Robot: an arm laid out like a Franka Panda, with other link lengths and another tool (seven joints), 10 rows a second.
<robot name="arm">
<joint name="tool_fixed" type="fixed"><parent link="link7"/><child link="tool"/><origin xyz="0.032 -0.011 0.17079" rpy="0 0.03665 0.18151"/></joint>
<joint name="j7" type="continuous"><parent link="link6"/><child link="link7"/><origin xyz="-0.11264 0 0" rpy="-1.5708 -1.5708 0"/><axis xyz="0 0 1"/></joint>
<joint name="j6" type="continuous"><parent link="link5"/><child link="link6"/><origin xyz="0 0 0" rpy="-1.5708 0 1.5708"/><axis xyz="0 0 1"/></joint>
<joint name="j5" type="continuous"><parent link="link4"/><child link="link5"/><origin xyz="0.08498 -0.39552 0" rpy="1.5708 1.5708 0"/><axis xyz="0 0 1"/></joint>
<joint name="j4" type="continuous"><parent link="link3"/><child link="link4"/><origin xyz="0.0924 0 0" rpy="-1.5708 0 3.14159"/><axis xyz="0 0 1"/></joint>
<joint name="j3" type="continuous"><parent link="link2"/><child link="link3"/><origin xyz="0 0.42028 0" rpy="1.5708 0 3.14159"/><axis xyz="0 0 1"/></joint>
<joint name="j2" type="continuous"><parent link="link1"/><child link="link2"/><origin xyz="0 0 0" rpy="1.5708 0 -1.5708"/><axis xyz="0 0 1"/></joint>
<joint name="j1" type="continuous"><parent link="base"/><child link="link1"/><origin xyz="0 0 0.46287" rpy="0 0 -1.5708"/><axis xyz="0 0 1"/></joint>
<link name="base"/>
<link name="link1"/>
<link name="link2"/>
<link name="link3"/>
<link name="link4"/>
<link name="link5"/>
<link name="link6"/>
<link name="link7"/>
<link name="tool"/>
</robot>
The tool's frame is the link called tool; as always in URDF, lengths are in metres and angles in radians. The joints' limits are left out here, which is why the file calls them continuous.
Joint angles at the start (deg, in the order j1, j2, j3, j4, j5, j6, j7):
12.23, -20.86, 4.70, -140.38, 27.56, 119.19, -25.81
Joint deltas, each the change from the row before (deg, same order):
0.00, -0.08, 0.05, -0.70, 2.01, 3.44, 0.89
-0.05, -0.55, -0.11, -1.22, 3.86, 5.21, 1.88
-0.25, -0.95, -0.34, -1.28, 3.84, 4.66, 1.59
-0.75, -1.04, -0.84, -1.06, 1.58, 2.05, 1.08
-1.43, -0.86, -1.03, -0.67, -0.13, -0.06, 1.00
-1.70, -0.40, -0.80, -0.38, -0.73, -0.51, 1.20
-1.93, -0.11, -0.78, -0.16, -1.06, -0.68, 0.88
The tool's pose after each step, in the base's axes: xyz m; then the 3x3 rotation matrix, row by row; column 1 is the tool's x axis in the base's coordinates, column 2 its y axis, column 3 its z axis. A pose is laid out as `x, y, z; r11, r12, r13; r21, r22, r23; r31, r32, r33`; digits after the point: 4 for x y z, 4 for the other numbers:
0.4385, 0.1495, 0.5951; 0.2658, -0.9640, -0.0084; -0.8957, -0.2501, 0.3677; -0.3566, -0.0902, -0.9299
0.4453, 0.1441, 0.5999; 0.1863, -0.9799, 0.0713; -0.8999, -0.1411, 0.4127; -0.3944, -0.1411, -0.9080
0.4495, 0.1331, 0.6061; 0.1053, -0.9828, 0.1518; -0.8934, -0.0265, 0.4484; -0.4367, -0.1829, -0.8808
0.4499, 0.1156, 0.6090; 0.0445, -0.9790, 0.1988; -0.8870, 0.0529, 0.4587; -0.4596, -0.1967, -0.8661
0.4485, 0.0945, 0.6093; -0.0072, -0.9760, 0.2178; -0.8838, 0.1081, 0.4552; -0.4678, -0.1892, -0.8633
0.4478, 0.0744, 0.6076; -0.0581, -0.9724, 0.2259; -0.8818, 0.1561, 0.4452; -0.4681, -0.1733, -0.8665
0.4479, 0.0532, 0.6053; -0.1041, -0.9675, 0.2306; -0.8802, 0.1976, 0.4315; -0.4630, -0.1581, -0.8722

